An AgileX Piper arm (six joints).
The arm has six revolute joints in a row. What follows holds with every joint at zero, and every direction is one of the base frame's. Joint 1 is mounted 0.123 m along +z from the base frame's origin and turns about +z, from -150 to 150 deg. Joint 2 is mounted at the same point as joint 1 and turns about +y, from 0 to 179.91 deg. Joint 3 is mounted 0.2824 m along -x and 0.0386 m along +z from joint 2 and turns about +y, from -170 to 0 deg. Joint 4 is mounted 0.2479 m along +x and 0.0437 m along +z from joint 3 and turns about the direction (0.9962, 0, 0.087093), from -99.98 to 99.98 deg. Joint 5 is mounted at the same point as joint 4 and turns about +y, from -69.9 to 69.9 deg. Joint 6 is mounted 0.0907 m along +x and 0.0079 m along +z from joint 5 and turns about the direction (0.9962, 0, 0.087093), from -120 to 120 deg. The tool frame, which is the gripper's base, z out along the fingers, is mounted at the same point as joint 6; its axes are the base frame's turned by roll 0, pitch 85.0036 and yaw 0 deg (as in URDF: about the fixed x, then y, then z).
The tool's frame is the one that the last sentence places.
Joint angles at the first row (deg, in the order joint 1, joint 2, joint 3, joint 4, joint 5, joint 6):
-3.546, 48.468, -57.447, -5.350, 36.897, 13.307
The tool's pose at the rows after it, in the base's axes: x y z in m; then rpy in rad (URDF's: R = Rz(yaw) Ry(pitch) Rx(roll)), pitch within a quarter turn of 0, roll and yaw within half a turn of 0:
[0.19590, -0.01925, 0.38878, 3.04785, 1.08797, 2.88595]
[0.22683, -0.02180, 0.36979, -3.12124, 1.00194, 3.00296]
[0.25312, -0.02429, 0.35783, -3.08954, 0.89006, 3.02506]
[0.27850, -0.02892, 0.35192, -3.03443, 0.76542, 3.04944]
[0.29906, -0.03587, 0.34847, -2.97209, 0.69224, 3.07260]
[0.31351, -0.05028, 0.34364, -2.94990, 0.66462, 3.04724]
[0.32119, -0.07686, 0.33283, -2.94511, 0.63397, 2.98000]
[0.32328, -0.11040, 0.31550, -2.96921, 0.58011, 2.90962]
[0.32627, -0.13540, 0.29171, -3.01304, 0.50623, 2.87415]
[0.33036, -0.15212, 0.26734, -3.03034, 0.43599, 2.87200]
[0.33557, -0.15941, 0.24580, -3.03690, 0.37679, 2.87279]
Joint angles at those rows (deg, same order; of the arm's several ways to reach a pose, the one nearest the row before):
-3.545, 55.182, -57.574, -7.759, 35.260, 11.494
-3.545, 61.963, -58.453, -8.617, 34.509, 9.494
-3.545, 68.538, -61.987, -8.831, 37.924, 8.966
-3.547, 75.348, -67.908, -10.532, 44.336, 8.834
-3.907, 80.614, -72.815, -13.099, 48.292, 8.836
-6.100, 84.252, -75.658, -14.029, 49.079, 8.740
-10.585, 87.221, -76.734, -13.968, 48.834, 8.211
-16.735, 90.303, -76.968, -10.684, 48.470, 4.222
-21.408, 94.093, -76.968, -5.866, 48.469, -1.438
-24.050, 97.953, -76.968, -3.599, 48.470, -5.415
-24.801, 101.306, -76.968, -3.319, 48.469, -6.542

